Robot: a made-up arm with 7 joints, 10 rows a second.
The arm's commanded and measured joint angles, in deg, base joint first. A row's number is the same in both.
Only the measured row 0 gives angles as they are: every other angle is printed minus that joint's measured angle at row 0.
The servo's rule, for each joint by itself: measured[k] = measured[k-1] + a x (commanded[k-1-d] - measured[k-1]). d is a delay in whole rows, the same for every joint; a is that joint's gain. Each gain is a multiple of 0.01, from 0.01 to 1. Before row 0 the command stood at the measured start. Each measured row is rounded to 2 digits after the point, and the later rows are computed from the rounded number. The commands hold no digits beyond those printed.
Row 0, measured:
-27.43, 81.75, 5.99, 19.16, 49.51, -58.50, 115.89
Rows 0 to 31, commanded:
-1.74, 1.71, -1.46, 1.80, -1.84, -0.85, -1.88
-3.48, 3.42, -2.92, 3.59, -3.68, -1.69, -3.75
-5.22, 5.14, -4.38, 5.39, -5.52, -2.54, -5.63
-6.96, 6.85, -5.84, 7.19, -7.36, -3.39, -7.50
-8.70, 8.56, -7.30, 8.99, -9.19, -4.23, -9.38
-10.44, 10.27, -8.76, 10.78, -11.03, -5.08, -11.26
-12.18, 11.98, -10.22, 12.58, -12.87, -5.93, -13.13
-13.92, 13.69, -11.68, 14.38, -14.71, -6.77, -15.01
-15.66, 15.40, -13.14, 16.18, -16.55, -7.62, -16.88
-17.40, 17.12, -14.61, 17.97, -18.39, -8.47, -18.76
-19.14, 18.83, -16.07, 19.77, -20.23, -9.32, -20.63
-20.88, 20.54, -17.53, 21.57, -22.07, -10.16, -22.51
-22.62, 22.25, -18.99, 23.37, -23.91, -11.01, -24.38
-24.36, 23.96, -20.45, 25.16, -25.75, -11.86, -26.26
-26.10, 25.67, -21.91, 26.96, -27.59, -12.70, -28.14
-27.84, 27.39, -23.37, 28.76, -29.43, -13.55, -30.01
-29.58, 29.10, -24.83, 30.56, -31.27, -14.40, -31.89
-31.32, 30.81, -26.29, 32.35, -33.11, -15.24, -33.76
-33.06, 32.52, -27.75, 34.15, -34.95, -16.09, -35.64
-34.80, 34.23, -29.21, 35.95, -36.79, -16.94, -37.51
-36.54, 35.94, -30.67, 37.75, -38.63, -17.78, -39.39
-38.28, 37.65, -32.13, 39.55, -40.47, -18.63, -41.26
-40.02, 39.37, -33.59, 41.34, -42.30, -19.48, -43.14
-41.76, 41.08, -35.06, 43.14, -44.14, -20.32, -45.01
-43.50, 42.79, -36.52, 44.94, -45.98, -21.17, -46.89
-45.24, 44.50, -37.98, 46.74, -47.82, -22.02, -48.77
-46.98, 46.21, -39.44, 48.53, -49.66, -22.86, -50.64
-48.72, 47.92, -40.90, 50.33, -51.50, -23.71, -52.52
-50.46, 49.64, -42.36, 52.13, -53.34, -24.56, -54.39
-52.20, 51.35, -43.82, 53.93, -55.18, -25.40, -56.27
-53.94, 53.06, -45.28, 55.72, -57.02, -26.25, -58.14
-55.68, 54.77, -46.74, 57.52, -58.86, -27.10, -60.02
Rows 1 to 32, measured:
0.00, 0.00, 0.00, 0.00, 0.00, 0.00, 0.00
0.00, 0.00, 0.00, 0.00, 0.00, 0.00, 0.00
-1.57, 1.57, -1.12, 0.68, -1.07, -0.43, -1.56
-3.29, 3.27, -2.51, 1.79, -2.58, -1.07, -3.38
-5.03, 4.99, -3.95, 3.16, -4.29, -1.82, -5.25
-6.77, 6.70, -5.41, 4.69, -6.07, -2.62, -7.12
-8.51, 8.41, -6.87, 6.32, -7.88, -3.44, -9.00
-10.25, 10.12, -8.33, 8.01, -9.71, -4.28, -10.88
-11.99, 11.83, -9.79, 9.75, -11.54, -5.12, -12.75
-13.73, 13.54, -11.25, 11.51, -13.38, -5.96, -14.63
-15.47, 15.25, -12.71, 13.28, -15.22, -6.81, -16.50
-17.21, 16.97, -14.17, 15.06, -17.06, -7.66, -18.38
-18.95, 18.68, -15.63, 16.85, -18.90, -8.51, -20.25
-20.69, 20.39, -17.09, 18.64, -20.74, -9.35, -22.13
-22.43, 22.10, -18.55, 20.44, -22.58, -10.20, -24.00
-24.17, 23.81, -20.01, 22.23, -24.42, -11.05, -25.88
-25.91, 25.52, -21.47, 24.03, -26.26, -11.89, -27.76
-27.65, 27.24, -22.93, 25.83, -28.10, -12.74, -29.63
-29.39, 28.95, -24.39, 27.63, -29.94, -13.59, -31.51
-31.13, 30.66, -25.85, 29.42, -31.78, -14.43, -33.38
-32.87, 32.37, -27.31, 31.22, -33.62, -15.28, -35.26
-34.61, 34.08, -28.77, 33.02, -35.46, -16.13, -37.13
-36.35, 35.79, -30.23, 34.82, -37.30, -16.97, -39.01
-38.09, 37.50, -31.69, 36.62, -39.14, -17.82, -40.88
-39.83, 39.22, -33.15, 38.41, -40.97, -18.67, -42.76
-41.57, 40.93, -34.62, 40.21, -42.81, -19.51, -44.63
-43.31, 42.64, -36.08, 42.01, -44.65, -20.36, -46.51
-45.05, 44.35, -37.54, 43.81, -46.49, -21.21, -48.39
-46.79, 46.06, -39.00, 45.60, -48.33, -22.05, -50.26
-48.53, 47.77, -40.46, 47.40, -50.17, -22.90, -52.14
-50.27, 49.49, -41.92, 49.20, -52.01, -23.75, -54.01
-52.01, 51.20, -43.38, 51.00, -53.85, -24.59, -55.89
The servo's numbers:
d 2
a 0.90 0.92 0.77 0.38 0.58 0.51 0.83

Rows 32 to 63, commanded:
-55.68, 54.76, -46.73, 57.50, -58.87, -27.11, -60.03
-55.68, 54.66, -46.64, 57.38, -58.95, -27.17, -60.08
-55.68, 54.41, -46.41, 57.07, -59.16, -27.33, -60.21
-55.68, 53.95, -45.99, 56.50, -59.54, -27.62, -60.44
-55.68, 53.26, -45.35, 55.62, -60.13, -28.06, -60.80
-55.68, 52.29, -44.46, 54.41, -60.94, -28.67, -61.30
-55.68, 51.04, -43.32, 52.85, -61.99, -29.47, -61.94
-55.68, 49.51, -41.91, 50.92, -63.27, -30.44, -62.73
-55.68, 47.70, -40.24, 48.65, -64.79, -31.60, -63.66
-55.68, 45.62, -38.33, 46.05, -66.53, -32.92, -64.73
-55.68, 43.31, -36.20, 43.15, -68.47, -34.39, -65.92
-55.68, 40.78, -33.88, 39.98, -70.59, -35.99, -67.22
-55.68, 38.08, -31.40, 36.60, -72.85, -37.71, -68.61
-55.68, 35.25, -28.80, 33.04, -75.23, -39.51, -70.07
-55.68, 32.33, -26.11, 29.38, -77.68, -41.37, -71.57
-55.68, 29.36, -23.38, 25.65, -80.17, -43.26, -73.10
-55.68, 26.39, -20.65, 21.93, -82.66, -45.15, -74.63
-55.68, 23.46, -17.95, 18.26, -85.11, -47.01, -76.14
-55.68, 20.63, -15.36, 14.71, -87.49, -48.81, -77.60
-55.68, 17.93, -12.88, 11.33, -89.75, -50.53, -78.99
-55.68, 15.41, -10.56, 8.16, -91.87, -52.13, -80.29
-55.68, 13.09, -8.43, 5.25, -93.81, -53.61, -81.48
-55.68, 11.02, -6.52, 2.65, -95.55, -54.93, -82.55
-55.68, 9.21, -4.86, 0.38, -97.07, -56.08, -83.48
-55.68, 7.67, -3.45, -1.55, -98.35, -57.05, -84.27
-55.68, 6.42, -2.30, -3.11, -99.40, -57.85, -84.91
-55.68, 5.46, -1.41, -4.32, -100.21, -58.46, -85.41
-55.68, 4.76, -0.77, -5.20, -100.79, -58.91, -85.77
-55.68, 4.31, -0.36, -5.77, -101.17, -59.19, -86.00
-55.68, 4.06, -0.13, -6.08, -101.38, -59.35, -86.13
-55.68, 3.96, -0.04, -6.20, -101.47, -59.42, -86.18
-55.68, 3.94, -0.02, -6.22, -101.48, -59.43, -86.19
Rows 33 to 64, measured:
-53.75, 52.91, -44.84, 52.79, -55.69, -25.44, -57.76
-55.49, 54.62, -46.30, 54.59, -57.53, -26.29, -59.64
-55.66, 54.75, -46.63, 55.70, -58.31, -26.71, -59.96
-55.68, 54.67, -46.64, 56.34, -58.68, -26.94, -60.06
-55.68, 54.43, -46.46, 56.62, -58.96, -27.14, -60.18
-55.68, 53.99, -46.10, 56.57, -59.30, -27.38, -60.40
-55.68, 53.32, -45.52, 56.21, -59.78, -27.73, -60.73
-55.68, 52.37, -44.70, 55.53, -60.45, -28.21, -61.20
-55.68, 51.15, -43.64, 54.51, -61.34, -28.85, -61.81
-55.68, 49.64, -42.31, 53.15, -62.46, -29.66, -62.57
-55.68, 47.86, -40.72, 51.44, -63.81, -30.65, -63.47
-55.68, 45.80, -38.88, 49.39, -65.39, -31.81, -64.52
-55.68, 43.51, -36.82, 47.02, -67.18, -33.13, -65.68
-55.68, 41.00, -34.56, 44.34, -69.16, -34.59, -66.96
-55.68, 38.31, -32.13, 41.40, -71.30, -36.18, -68.33
-55.68, 35.49, -29.57, 38.22, -73.58, -37.88, -69.77
-55.68, 32.58, -26.91, 34.86, -75.96, -39.66, -71.26
-55.68, 29.62, -24.19, 31.36, -78.40, -41.50, -72.79
-55.68, 26.65, -21.46, 27.78, -80.87, -43.36, -74.32
-55.68, 23.72, -18.76, 24.16, -83.33, -45.22, -75.83
-55.68, 20.88, -16.14, 20.57, -85.74, -47.05, -77.30
-55.68, 18.17, -13.63, 17.06, -88.07, -48.82, -78.70
-55.68, 15.63, -11.27, 13.68, -90.27, -50.51, -80.02
-55.68, 13.29, -9.08, 10.48, -92.32, -52.09, -81.23
-55.68, 11.20, -7.11, 7.50, -94.19, -53.54, -82.33
-55.68, 9.37, -5.38, 4.79, -95.86, -54.84, -83.28
-55.68, 7.81, -3.89, 2.38, -97.30, -55.97, -84.10
-55.68, 6.53, -2.67, 0.29, -98.52, -56.93, -84.77
-55.68, 5.55, -1.70, -1.46, -99.50, -57.71, -85.30
-55.68, 4.82, -0.98, -2.88, -100.25, -58.32, -85.69
-55.68, 4.35, -0.50, -3.98, -100.78, -58.76, -85.95
-55.68, 4.08, -0.22, -4.78, -101.13, -59.06, -86.10

